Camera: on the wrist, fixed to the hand. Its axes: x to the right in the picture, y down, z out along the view.
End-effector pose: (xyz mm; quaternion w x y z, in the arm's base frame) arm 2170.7 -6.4 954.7 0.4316 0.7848 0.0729 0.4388
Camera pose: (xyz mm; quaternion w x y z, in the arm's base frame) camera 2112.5 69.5 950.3 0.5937 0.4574 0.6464 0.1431
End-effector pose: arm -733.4 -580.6 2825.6 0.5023 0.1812 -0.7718 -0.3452
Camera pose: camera -655.2 -635.7 2823.4 0.2448 0.7038 -0.3654 -0.5579
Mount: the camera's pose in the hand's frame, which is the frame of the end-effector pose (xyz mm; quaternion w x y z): -0.5 -34.7 -89.2 0.7251 0.0047 0.1473 -0.6727
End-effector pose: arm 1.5 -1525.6 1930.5 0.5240 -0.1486 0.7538 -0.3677
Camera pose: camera -84.1 -1513.5 1971.6 0.0223 -0.5582 0.5221 -0.6445
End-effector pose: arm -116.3 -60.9 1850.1 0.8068 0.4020 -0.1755 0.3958
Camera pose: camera -92.7 -3.5 1777.2 0.8752 0.3550 0.2639 -0.1957
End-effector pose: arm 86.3 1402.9 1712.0 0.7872 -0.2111 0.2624 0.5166
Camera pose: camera 100.8 1335.6 1645.5 0.8807 -0.4020 0.1666 -0.1873
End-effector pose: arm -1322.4 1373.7 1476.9 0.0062 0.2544 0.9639 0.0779
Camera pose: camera -1343.6 1330.6 1559.7 0.0863 0.4754 -0.8714 -0.0853
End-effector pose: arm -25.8 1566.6 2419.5 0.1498 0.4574 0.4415 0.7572
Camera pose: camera -105.3 1538.5 2374.2 0.5508 -0.0762 0.6535 0.5136
